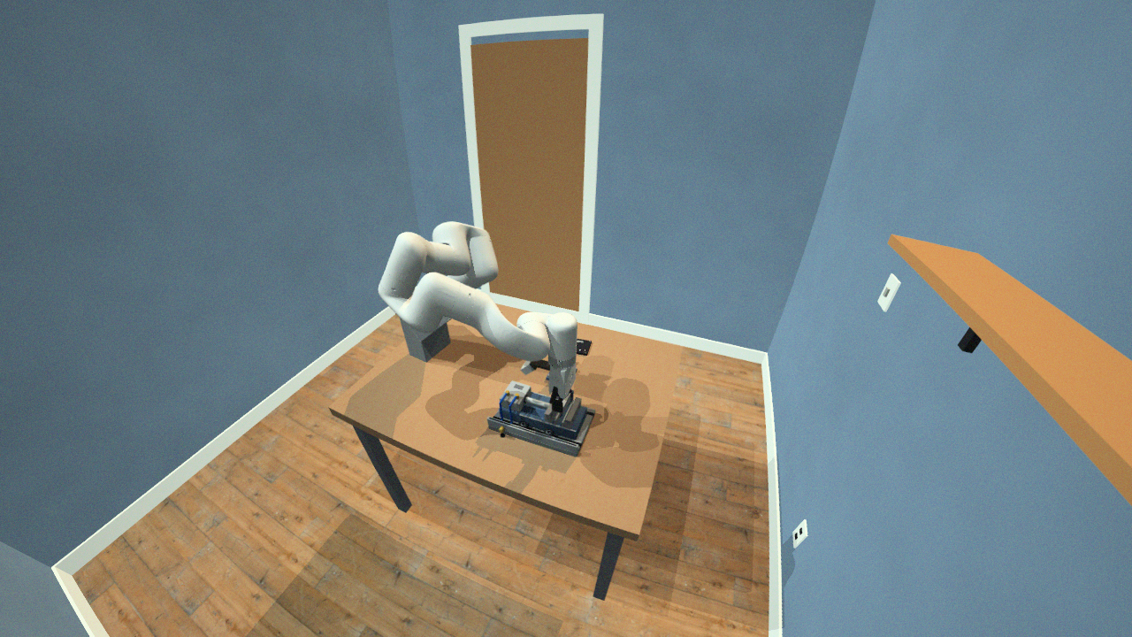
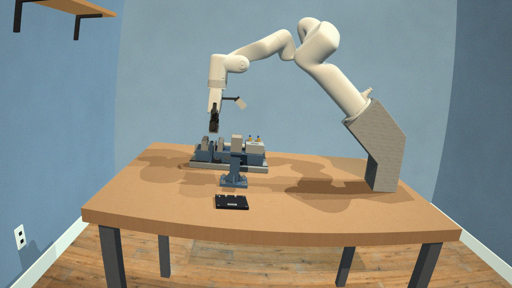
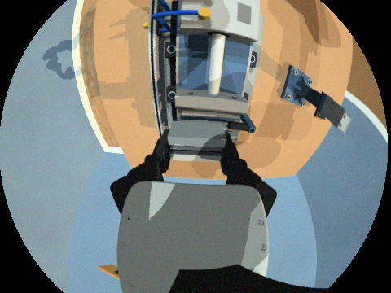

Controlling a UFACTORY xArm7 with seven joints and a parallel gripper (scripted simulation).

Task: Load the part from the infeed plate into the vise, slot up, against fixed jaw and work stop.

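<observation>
Now: hand 3 cm short of the fixed jaw, 2 cm to the right of it and 7 cm above it. The rest, counted from my hand: moving jaw: 3 cm behind, 2 cm to the left, 7 cm below; then work stop: 1 cm ahead, 7 cm to the left, 6 cm below; then grey block: 1 cm below.
</observation>
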